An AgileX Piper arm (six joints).
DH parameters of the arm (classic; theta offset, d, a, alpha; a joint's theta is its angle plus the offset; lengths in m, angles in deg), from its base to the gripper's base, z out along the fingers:
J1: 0 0.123 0 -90
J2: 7.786 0 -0.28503 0
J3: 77.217 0 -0.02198 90
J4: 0 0.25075 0 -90
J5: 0 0 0 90
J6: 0 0.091 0 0
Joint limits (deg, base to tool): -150..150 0..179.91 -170..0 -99.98..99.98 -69.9..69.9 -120..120
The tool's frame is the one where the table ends.
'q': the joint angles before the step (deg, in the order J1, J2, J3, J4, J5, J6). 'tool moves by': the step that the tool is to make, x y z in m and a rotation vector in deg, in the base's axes. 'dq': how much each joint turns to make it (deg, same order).
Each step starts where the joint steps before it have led.
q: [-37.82, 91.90, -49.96, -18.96, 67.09, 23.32]
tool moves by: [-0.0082, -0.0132, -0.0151, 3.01, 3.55, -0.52]
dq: [-3.38, 3.68, -0.07, -0.69, 0.23, -2.69]
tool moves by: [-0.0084, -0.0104, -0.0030, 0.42, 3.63, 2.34]
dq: [-1.95, 1.36, -0.27, -3.45, 1.09, -2.59]
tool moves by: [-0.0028, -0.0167, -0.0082, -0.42, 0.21, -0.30]
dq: [-2.75, 2.76, -1.45, -1.65, -1.94, -0.85]
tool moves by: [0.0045, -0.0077, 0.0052, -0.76, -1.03, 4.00]
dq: [-0.16, 0.00, -1.66, -1.26, -1.02, -3.38]
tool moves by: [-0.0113, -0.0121, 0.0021, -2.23, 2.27, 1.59]
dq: [-2.29, 0.00, 0.01, -4.64, -0.48, -0.74]
